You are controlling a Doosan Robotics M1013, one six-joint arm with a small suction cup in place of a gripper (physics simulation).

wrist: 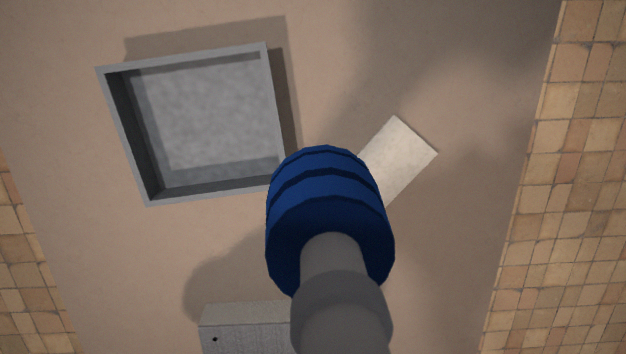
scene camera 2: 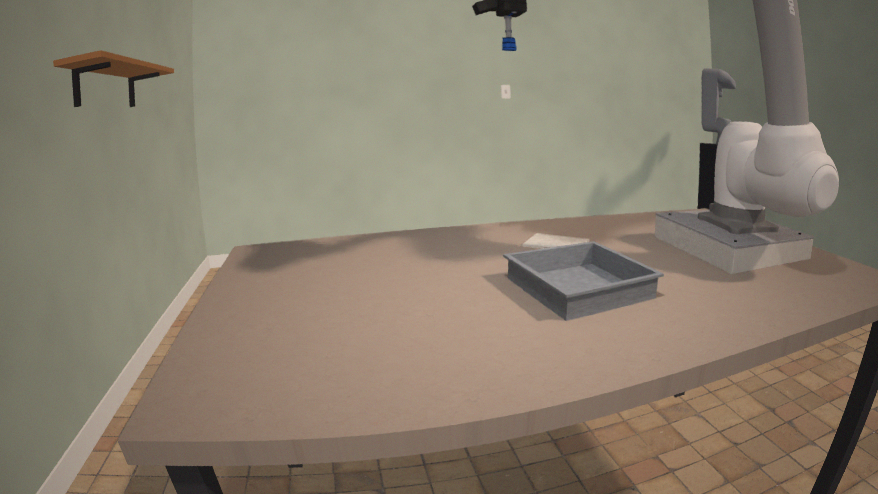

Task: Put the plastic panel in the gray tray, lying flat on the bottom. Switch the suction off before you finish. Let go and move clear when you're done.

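Places are measured from the arm's base along level axes (x up, y left, z back), in centimetres.
Pixels of known places: end effector, tool point: [wrist: 322, 196] [scene camera 2: 509, 50]; arm's base, origin of the base link: [scene camera 2: 737, 224].
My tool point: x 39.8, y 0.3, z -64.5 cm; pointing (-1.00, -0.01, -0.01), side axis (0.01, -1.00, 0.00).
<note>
For each thing: its top centre in the pictures, then the offset to it from my tool point. Level surfaces: height alone.
- plastic panel, middle of its top: [wrist: 387, 166] [scene camera 2: 557, 241] dx -45.7, dy -16.2, dz +15.3 cm
- gray tray, middle of its top: [wrist: 199, 131] [scene camera 2: 582, 263] dx -41.3, dy +15.1, dz +9.6 cm
- table, its level: dx -46.3 cm
The plastic panel [scene camera 2: 548, 240] [wrist: 400, 156] is a thin, cream-white rectangle lying flat on the table. In the scene view it is behind the tray and partly hidden by it; in the wrist view the blue cup covers part of it. The gray tray [scene camera 2: 610, 286] [wrist: 276, 112] is square with low walls, and its visible bottom is bare. My gripper, a blue suction cup [scene camera 2: 508, 49] [wrist: 325, 155], hangs high above the table with no panel on it. It is open and apart from both the panel and the tray.
The robot's base stands on a gray block [scene camera 2: 770, 253] [wrist: 245, 314] at the table's right in the scene view. The table [scene camera 2: 368, 344] [wrist: 225, 225] ends at a straight edge beyond the panel. A wooden shelf [scene camera 2: 113, 63] is on the left wall.
</note>
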